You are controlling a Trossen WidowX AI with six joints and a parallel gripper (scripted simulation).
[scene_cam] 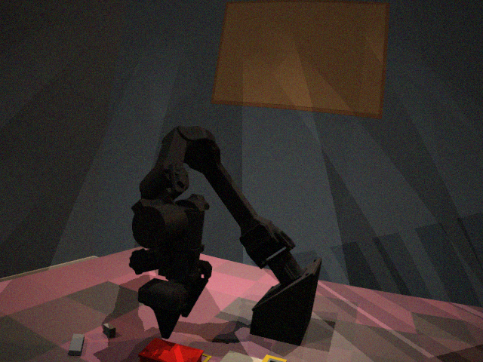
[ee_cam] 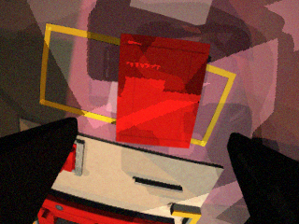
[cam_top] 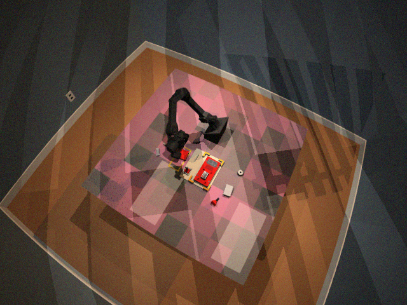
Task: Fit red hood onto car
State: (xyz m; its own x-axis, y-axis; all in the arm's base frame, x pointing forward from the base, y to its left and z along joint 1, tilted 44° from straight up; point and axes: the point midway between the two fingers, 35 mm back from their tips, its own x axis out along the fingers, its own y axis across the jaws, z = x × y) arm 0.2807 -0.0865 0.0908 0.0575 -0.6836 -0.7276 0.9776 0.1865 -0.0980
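The red hood lies 60 mm below my gripper tip. The rest, counted from my gripper tip: pale jig plate 190 mm to the left, 70 mm below, 20 mm ahead.
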